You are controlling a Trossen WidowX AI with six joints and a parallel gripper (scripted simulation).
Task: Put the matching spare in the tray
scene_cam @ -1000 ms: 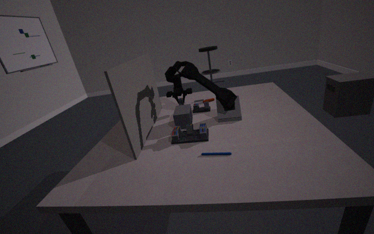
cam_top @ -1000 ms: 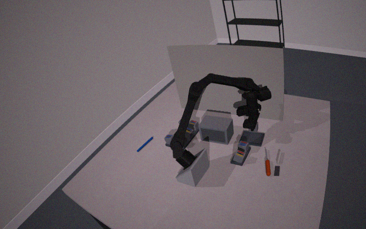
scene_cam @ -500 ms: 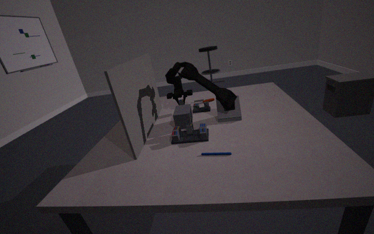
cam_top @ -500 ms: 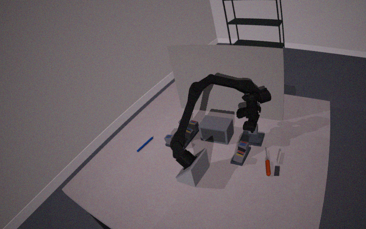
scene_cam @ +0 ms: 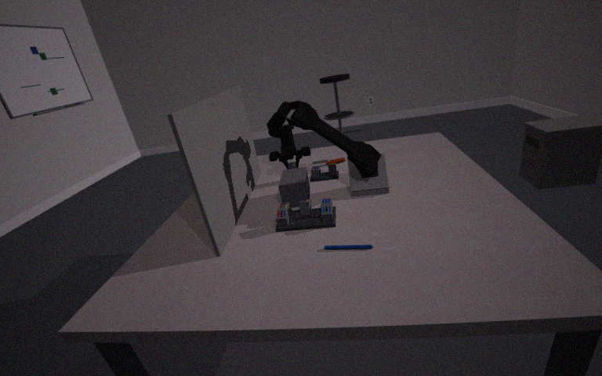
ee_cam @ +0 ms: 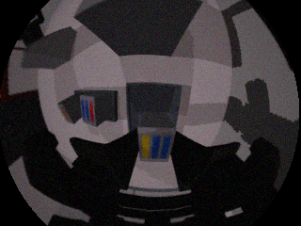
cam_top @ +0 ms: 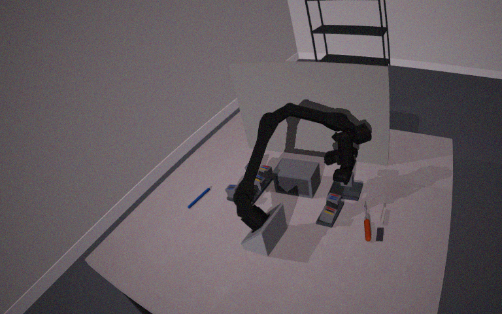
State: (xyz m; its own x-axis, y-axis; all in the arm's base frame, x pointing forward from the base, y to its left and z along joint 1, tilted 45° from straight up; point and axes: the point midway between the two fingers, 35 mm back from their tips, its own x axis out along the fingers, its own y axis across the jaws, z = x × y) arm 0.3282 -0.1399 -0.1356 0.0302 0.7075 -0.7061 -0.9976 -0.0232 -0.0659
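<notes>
My gripper tip is now 4 cm above the tray. From my gripper tip the other things lie so: blue pen: 22 cm behind, 57 cm to the left, 4 cm below; grey spare: 2 cm above.
</notes>
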